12 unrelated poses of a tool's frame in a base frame.
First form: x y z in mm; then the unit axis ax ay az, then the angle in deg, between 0 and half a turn.
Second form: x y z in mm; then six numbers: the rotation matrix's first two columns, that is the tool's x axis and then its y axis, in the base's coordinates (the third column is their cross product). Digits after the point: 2 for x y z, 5 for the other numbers.
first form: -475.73 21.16 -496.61 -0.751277 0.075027 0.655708 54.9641
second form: -475.73 21.16 -496.61 0.81448 0.51288 -0.27124 -0.56090 0.57649 -0.59419
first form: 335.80 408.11 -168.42 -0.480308 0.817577 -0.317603 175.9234
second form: 335.80 408.11 -168.42 -0.53666 -0.80696 0.24659 -0.76181 0.33770 -0.55282
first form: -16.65 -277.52 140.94 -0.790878 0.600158 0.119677 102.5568
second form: -16.65 -277.52 140.94 0.54407 -0.46103 -0.70103 -0.69466 0.22109 -0.68452
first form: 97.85 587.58 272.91 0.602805 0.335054 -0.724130 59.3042
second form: 97.85 587.58 272.91 0.68836 -0.52380 -0.50179 0.72154 0.56543 0.39958
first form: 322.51 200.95 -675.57 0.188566 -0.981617 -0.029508 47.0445
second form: 322.51 200.95 -675.57 0.69276 -0.08056 0.71666 -0.03737 0.98840 0.14724
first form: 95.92 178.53 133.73 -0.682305 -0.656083 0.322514 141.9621
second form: 95.92 178.53 133.73 0.04460 0.99895 0.01090 0.60149 -0.01814 -0.79867
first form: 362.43 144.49 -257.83 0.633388 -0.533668 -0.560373 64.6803
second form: 362.43 144.49 -257.83 0.65728 -0.70000 0.27926 0.31308 0.59067 0.74370
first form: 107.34 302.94 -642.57 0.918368 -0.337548 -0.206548 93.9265
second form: 107.34 302.94 -642.57 0.83268 -0.53728 0.13408 -0.12516 0.05326 0.99071
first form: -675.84 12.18 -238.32 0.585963 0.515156 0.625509 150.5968
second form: -675.84 12.18 -238.32 -0.22871 0.87194 0.43292 0.25775 -0.37460 0.89064
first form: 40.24 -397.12 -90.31 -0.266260 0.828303 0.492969 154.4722
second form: 40.24 -397.12 -90.31 -0.76751 -0.20711 -0.60666 -0.63200 0.40282 0.66205
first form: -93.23 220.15 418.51 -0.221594 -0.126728 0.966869 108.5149
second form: -93.23 220.15 418.51 -0.25285 0.95382 -0.16212 -0.87983 -0.29639 -0.37156
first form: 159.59 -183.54 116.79 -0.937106 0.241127 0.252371 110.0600
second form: 159.59 -183.54 116.79 0.83638 -0.06641 -0.54412 -0.54053 -0.26492 -0.79853
